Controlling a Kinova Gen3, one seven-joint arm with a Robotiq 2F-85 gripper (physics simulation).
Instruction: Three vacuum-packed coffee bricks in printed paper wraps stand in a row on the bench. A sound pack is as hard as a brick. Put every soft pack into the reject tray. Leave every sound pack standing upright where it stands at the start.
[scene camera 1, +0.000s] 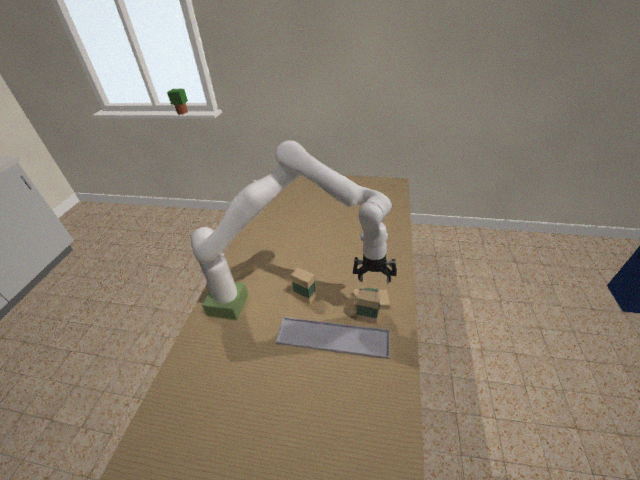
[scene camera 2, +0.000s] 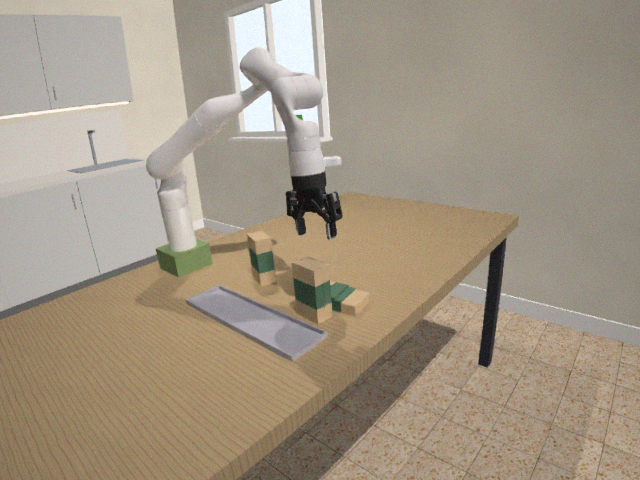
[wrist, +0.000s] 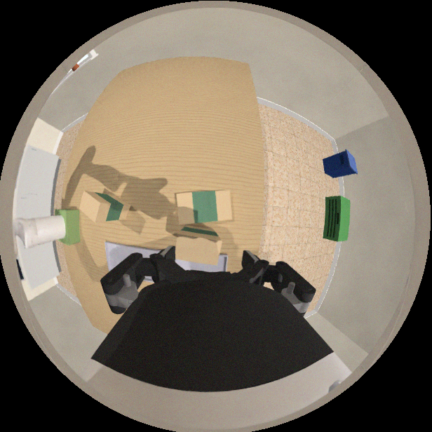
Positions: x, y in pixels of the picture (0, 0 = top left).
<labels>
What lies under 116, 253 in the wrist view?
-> A grey reject tray.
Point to the gripper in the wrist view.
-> At 208, 255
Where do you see the gripper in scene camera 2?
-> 316, 236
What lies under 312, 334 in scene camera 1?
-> A grey reject tray.
</labels>
